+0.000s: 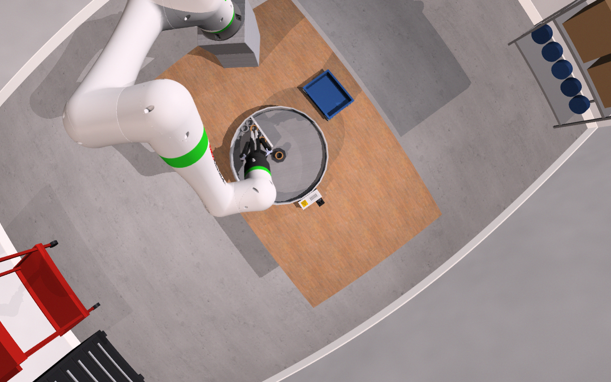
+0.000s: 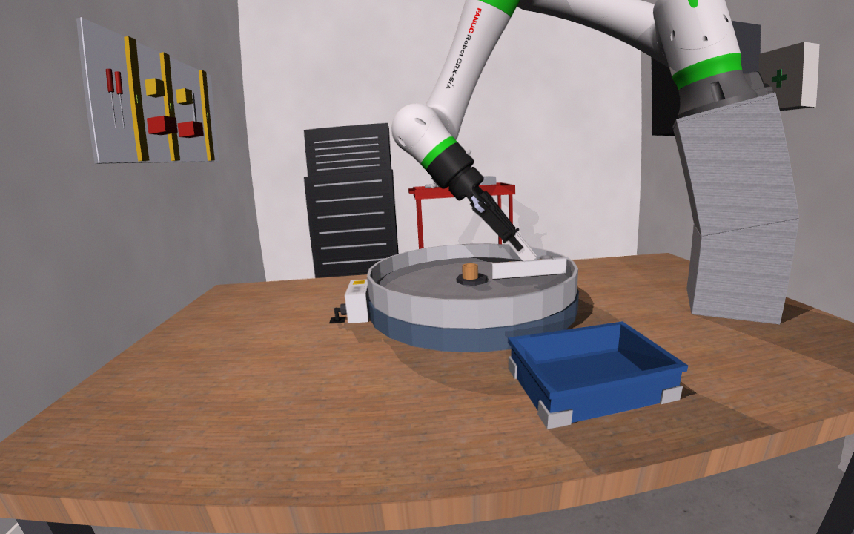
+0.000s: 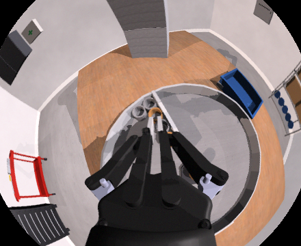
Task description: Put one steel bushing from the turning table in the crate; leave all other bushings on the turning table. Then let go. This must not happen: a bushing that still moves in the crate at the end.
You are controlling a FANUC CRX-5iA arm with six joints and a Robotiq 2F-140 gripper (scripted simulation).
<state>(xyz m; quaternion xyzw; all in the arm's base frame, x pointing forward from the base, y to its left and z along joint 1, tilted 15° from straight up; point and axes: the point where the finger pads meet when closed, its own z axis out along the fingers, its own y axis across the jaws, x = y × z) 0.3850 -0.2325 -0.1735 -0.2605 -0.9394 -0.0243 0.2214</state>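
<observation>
The blue crate lies 7 cm ahead of my hand, 37 cm to the left of it and 8 cm below it. Round my hand: round grey turning table 12 cm ahead, 2 cm to the left, 5 cm below.
</observation>
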